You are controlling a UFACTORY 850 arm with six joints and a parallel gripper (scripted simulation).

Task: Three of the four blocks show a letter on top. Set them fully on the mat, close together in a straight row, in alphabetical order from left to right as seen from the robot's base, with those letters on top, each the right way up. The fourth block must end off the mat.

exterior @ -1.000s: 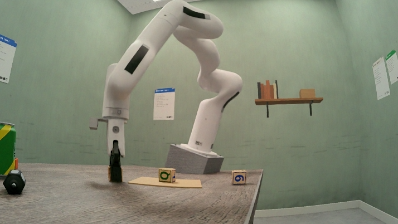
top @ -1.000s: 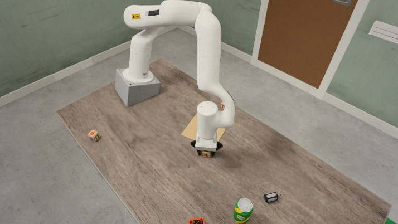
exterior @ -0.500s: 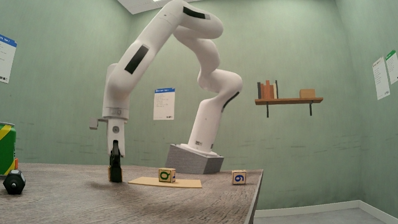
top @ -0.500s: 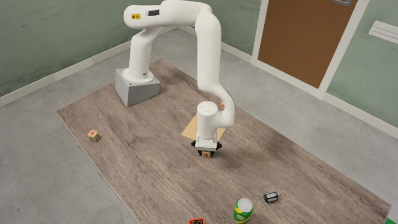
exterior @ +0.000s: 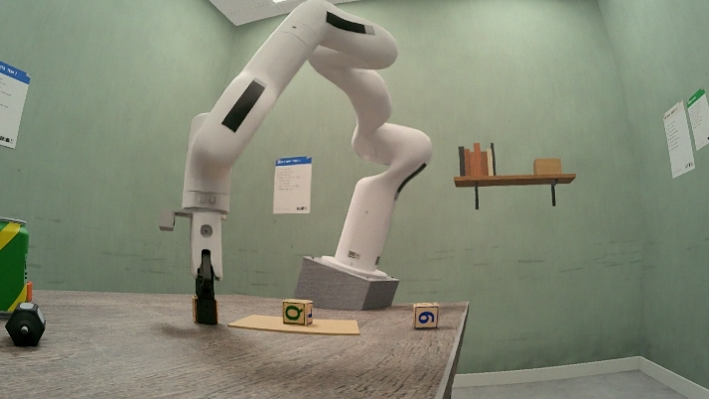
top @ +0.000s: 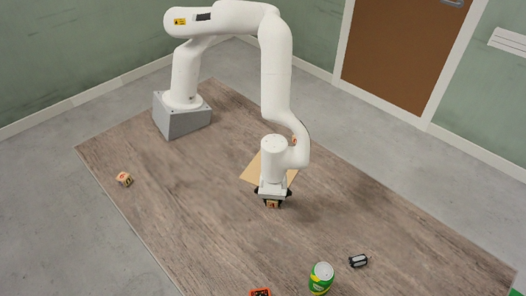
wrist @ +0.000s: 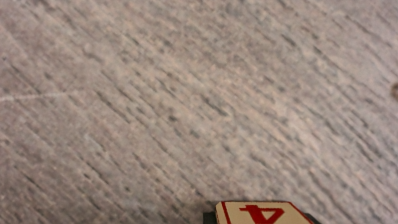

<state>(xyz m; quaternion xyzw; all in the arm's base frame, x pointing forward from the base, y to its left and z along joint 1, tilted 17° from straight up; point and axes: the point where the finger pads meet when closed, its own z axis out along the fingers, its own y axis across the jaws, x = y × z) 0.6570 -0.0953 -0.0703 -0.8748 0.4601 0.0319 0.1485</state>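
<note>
Now: the D block right at my hand. Round my hand: tan mat: 110 mm behind, 120 mm to the left, 20 mm below; then black object: 370 mm ahead, 10 mm to the left; then green can: 310 mm ahead, 150 mm to the right, 40 mm above.
</note>
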